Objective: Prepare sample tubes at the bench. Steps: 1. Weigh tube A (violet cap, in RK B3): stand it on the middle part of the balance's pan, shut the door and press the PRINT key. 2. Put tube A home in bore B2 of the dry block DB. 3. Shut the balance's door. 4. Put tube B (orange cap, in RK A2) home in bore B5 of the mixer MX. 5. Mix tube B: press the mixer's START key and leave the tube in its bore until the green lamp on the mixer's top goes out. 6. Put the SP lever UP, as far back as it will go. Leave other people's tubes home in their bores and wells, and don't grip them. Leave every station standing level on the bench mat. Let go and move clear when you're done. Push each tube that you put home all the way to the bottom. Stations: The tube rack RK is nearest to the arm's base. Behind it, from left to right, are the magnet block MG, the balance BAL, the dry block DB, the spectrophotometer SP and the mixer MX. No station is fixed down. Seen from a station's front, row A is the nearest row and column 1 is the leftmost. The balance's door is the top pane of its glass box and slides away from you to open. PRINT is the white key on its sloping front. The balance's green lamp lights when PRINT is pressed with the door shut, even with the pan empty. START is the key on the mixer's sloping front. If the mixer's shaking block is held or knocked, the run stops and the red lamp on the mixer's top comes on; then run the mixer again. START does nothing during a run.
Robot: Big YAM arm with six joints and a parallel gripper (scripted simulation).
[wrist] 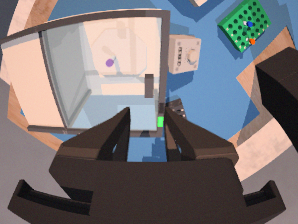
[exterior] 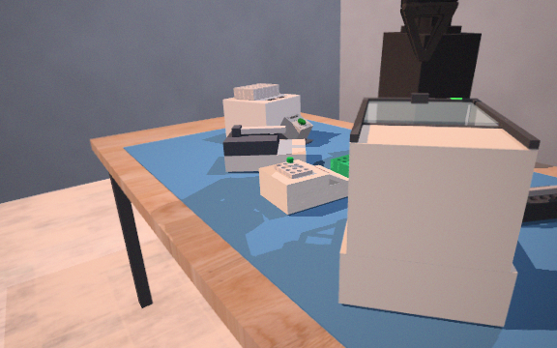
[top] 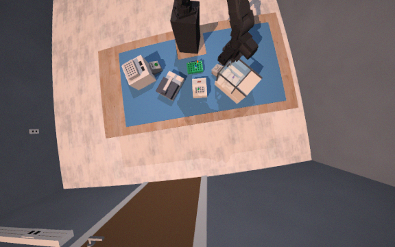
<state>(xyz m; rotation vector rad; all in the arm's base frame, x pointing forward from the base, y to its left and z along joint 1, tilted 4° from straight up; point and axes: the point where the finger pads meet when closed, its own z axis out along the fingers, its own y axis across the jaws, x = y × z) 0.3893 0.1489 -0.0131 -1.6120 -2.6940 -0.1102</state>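
The balance door is 20 mm ahead of my hand, 10 mm to the left of it and 70 mm below it. From my hand the other things lie so: dry block 10 mm ahead, 220 mm to the right, 250 mm below; blue-capped tube 160 mm behind, 190 mm to the right, 250 mm below; magnet block 180 mm behind, 150 mm to the left, 260 mm below.
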